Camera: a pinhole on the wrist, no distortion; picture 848 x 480 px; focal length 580.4 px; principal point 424.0 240.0 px. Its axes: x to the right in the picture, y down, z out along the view. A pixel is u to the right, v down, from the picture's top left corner.
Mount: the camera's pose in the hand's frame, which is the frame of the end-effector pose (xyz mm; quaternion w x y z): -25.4 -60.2 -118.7 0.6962 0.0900 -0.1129 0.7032
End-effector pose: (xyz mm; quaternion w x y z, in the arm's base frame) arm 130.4 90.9 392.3 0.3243 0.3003 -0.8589 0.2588
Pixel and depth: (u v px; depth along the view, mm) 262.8 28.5 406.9
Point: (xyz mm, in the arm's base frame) 157.9 -298.5 382.8
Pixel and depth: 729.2 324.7 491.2
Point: -1.4 -106.6 20.6
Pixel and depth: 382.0 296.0 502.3
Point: 206.3 -265.7 158.6
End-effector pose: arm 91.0 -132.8 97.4 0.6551 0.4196 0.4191 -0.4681
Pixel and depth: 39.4 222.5 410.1
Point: -304.6 -404.9 107.6
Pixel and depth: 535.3 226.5 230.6
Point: 22.8 -251.4 144.5
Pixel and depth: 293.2 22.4 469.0
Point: -115.7 -519.3 12.6
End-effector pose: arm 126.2 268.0 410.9 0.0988 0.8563 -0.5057 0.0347
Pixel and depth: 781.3 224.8 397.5
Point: 44.1 197.7 89.5
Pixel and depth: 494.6 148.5 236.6
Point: 210.5 287.1 283.3
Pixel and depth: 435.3 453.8 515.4
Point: 171.6 483.5 -16.0
